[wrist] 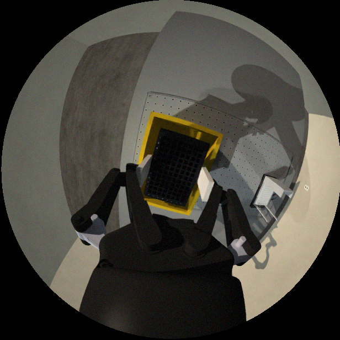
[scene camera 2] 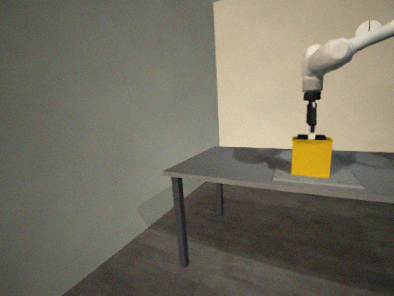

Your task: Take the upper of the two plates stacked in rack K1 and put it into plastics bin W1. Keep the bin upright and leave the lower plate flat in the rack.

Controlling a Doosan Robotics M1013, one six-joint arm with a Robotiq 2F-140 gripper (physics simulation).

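Places are measured from the arm's base along level axes (x ahead, y up, z right), in centimetres.
Pixels of known places: gripper, between the fingertips: [scene camera 2: 310, 138].
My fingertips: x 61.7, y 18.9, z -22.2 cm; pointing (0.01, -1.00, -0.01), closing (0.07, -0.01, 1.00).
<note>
Behind a point stands the place of what it marks.
The black gridded plate [scene camera 2: 320, 137] {y 20.0, x 57.5, z -26.5 cm} [wrist: 177, 167] is held between the two pale finger pads of my gripper [scene camera 2: 311, 134] {y 18.9, x 61.7, z -22.2 cm} [wrist: 174, 167], which is shut on its long sides. The yellow plastics bin [scene camera 2: 311, 159] {y 9.4, x 60.9, z -28.5 cm} [wrist: 185, 123] stands upright under it. The plate lies within the bin's outline in the wrist view. In the scene view its top shows just above the front rim, and its lower part is hidden by the bin wall. A white rack-like fixture with a pale, dark-edged piece [wrist: 266, 192] shows small at the right of the wrist view; I cannot tell its details.
The bin stands on a perforated board [scene camera 2: 350, 182] {y 0.9, x 45.0, z -32.7 cm} [wrist: 240, 155] on the grey table [scene camera 2: 200, 167] {y -0.4, x 123.3, z -27.9 cm} [wrist: 200, 50]. Shadows of the arm fall across the board and table. A grey wall [scene camera 2: 100, 125] rises beyond the table's left end.
</note>
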